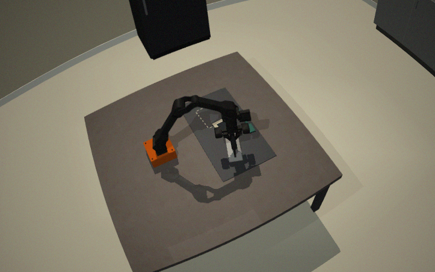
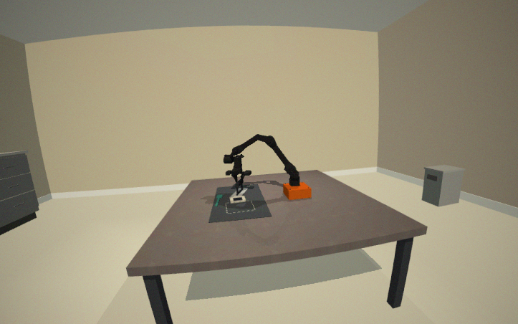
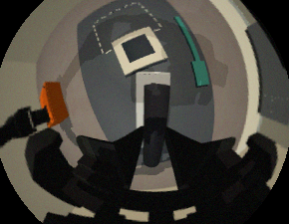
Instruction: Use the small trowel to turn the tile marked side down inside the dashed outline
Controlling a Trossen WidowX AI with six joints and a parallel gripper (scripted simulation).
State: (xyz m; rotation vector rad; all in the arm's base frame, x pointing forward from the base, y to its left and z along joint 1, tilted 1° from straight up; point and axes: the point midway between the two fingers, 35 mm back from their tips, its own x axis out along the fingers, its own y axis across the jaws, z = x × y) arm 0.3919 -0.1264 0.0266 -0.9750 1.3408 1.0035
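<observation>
Now: the teal trowel 15 cm ahead of my gripper tip, 12 cm to the left of it and 6 cm below it. Also, from my gripper tip: tile (16 cm to the left, 6 cm below, 1 cm ahead); then small trowel (3 cm below, 2 cm to the left, 1 cm ahead).
</observation>
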